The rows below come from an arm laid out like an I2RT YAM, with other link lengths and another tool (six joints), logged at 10 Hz.
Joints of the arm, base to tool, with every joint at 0 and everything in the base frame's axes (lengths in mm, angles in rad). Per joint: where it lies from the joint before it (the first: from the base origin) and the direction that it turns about. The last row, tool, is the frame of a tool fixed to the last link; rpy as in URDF.
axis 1: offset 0 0 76.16 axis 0 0 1
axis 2: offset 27.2 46.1 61.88 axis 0 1 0
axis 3: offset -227.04 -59.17 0 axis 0 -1 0
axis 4: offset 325.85 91.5 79.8 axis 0 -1 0
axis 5: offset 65.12 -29.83 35.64 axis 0 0 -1
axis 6: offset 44.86 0 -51.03 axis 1 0 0
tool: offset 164 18 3 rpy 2.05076 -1.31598 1.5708
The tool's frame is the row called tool.
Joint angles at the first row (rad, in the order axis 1, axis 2, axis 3, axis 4, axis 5, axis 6):
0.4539 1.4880 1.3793 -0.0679 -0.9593 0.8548
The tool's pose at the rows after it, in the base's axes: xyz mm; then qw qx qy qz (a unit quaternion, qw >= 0):
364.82 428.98 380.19 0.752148 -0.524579 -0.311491 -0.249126
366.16 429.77 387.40 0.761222 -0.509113 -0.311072 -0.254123
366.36 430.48 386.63 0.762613 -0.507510 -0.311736 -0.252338
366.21 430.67 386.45 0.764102 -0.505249 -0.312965 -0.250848
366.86 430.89 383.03 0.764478 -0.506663 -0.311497 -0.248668
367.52 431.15 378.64 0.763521 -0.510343 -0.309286 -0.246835
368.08 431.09 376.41 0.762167 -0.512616 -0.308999 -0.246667
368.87 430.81 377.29 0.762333 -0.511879 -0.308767 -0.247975
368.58 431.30 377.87 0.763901 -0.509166 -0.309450 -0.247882
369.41 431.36 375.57 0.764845 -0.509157 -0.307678 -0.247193
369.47 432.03 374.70 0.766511 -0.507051 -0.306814 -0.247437
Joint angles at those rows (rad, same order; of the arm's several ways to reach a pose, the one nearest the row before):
0.4526 1.4861 1.3530 0.0153 -0.9741 0.9075
0.4517 1.4902 1.3433 0.0939 -0.9837 0.9592
0.4517 1.4955 1.3438 0.1024 -0.9888 0.9633
0.4509 1.4987 1.3430 0.1122 -0.9955 0.9679
0.4504 1.5018 1.3386 0.1139 -0.9971 0.9681
0.4508 1.5033 1.3340 0.1067 -0.9944 0.9626
0.4505 1.5041 1.3328 0.0999 -0.9923 0.9556
0.4495 1.5049 1.3339 0.1040 -0.9917 0.9584
0.4501 1.5064 1.3318 0.1174 -0.9946 0.9658
0.4495 1.5084 1.3259 0.1269 -0.9951 0.9713
0.4509 1.5096 1.3192 0.1446 -0.9949 0.9813

